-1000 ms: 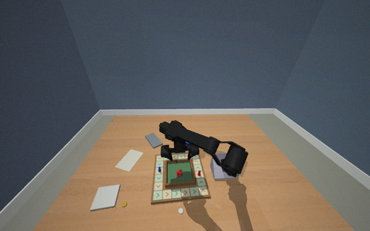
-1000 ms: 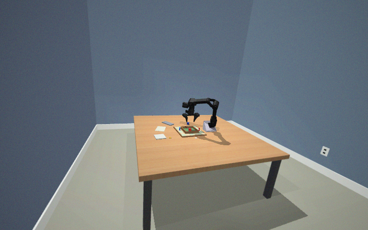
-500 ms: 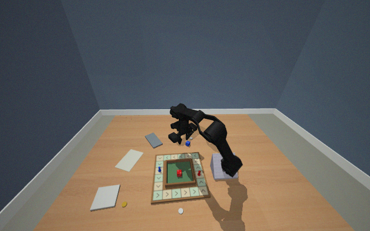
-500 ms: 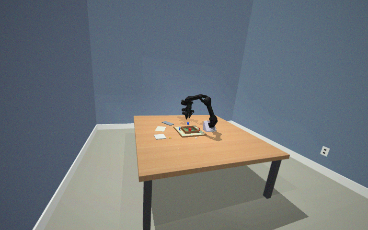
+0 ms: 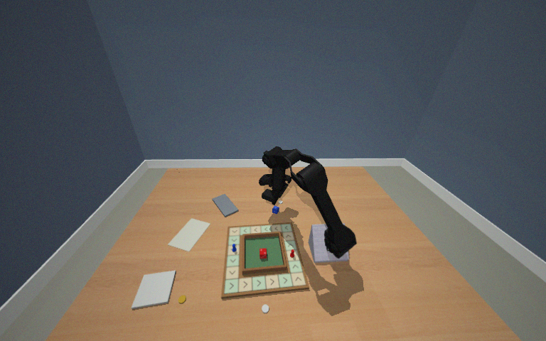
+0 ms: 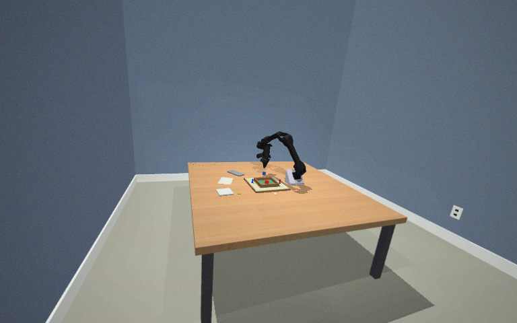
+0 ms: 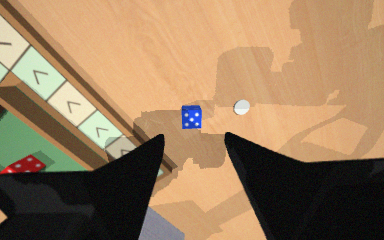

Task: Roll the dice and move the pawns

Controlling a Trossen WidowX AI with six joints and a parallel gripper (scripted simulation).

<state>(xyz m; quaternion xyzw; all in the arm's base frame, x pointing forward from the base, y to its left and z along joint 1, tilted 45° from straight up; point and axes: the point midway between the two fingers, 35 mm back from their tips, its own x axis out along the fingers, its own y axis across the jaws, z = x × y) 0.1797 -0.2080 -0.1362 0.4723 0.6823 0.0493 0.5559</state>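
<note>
Right now the red pawn is 2 cm behind my gripper tip, 25 cm to the left of it and 4 cm below it. The rest, counted from my gripper tip: grey card (25 cm ahead, 7 cm to the right, 7 cm below); then green tray (9 cm ahead, 23 cm to the left, 6 cm below); then blue pawn (20 cm ahead, 20 cm to the left, 4 cm below).
</note>
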